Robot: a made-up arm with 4 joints.
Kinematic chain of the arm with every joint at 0, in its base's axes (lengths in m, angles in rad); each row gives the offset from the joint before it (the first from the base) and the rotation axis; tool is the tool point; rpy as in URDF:
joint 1: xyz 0 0.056 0.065 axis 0.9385 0.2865 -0.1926
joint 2: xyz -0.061 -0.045 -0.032 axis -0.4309 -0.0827 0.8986
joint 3: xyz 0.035 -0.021 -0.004 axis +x
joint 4: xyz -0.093 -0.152 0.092 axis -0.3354 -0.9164 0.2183
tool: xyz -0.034 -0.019 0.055 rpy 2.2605 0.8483 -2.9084
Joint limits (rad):
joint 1: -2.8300..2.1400
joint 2: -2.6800..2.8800
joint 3: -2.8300..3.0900
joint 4: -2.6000..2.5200
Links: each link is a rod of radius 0.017 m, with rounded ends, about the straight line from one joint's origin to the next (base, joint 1, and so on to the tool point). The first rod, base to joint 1, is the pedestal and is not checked.
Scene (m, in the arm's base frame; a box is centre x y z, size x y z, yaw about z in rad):
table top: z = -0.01
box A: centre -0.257 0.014 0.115 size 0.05 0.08 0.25 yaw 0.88
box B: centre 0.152 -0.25 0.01 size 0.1 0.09 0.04 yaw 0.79
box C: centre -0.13 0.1 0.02 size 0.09 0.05 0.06 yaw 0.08
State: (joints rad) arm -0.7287 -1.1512 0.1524 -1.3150
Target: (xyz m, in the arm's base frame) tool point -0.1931 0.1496 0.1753
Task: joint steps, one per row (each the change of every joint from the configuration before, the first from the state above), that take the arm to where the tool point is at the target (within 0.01 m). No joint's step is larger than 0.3 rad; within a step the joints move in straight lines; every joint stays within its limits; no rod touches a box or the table.
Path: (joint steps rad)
1: 0.0814 0.2184 -0.2368 0.2493
2: 0.0813 0.2184 -0.2369 0.2494
3: 0.0814 0.2184 -0.2368 0.2493
4: 0.0814 0.2184 -0.2368 0.2494
5: -0.2468 -0.1222 -0.0687 0.0545
6: -0.2469 -0.1223 -0.0686 0.0545
7: -0.2468 -0.1222 -0.0687 0.0546

